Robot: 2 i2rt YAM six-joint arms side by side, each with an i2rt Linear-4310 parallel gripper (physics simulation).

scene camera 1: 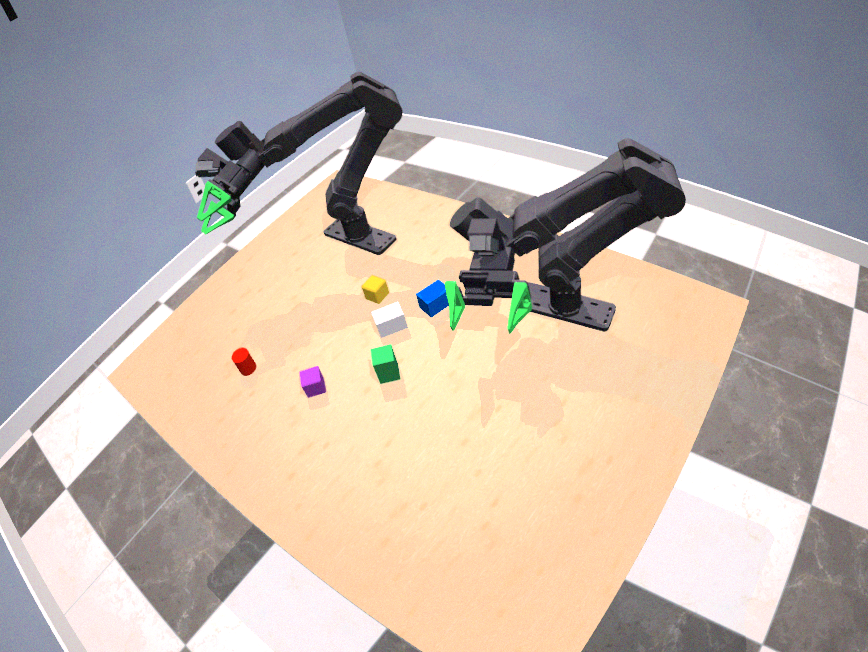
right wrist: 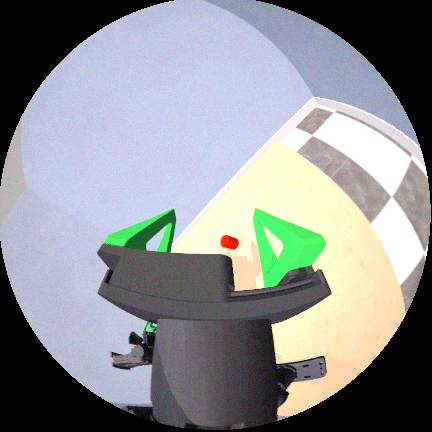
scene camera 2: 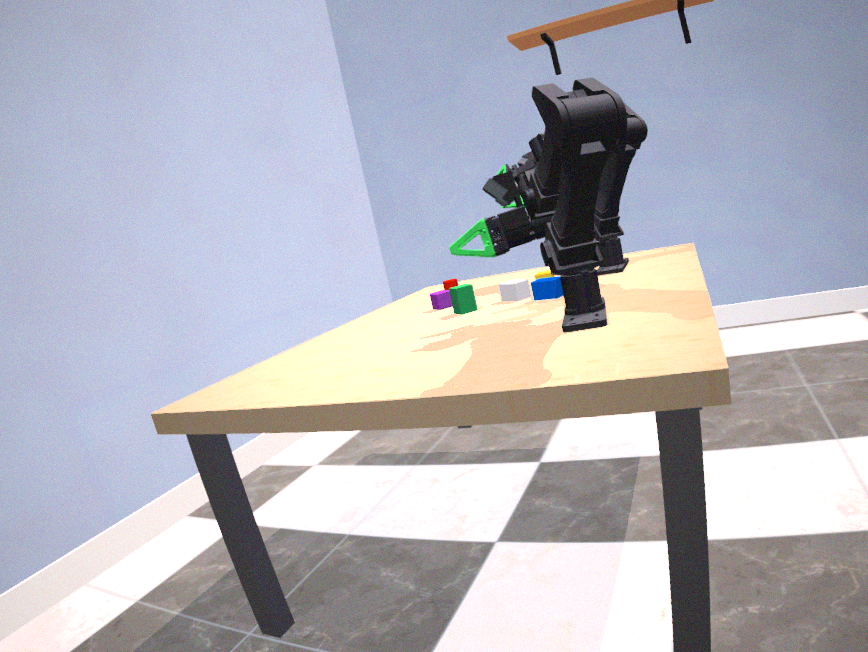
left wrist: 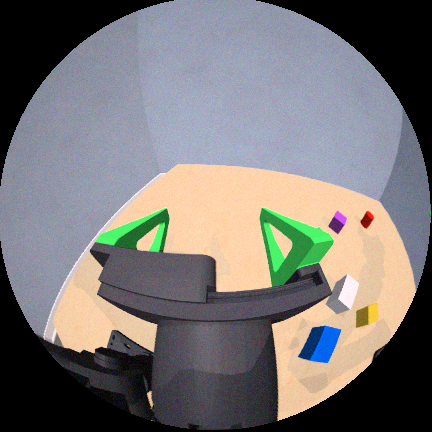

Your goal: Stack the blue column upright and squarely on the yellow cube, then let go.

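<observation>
The blue column lies on its side on the table. The small yellow cube sits on the table with nothing on it, to the left of the column in scene camera 1 and partly hidden behind it in scene camera 2. My left gripper is open and empty, above the table and to the right of the column in scene camera 1. My right gripper is open and empty, raised at the far left of scene camera 1, away from both.
A white block lies close to the blue column and yellow cube. A green block, a purple cube and a red cylinder stand farther from the arm bases.
</observation>
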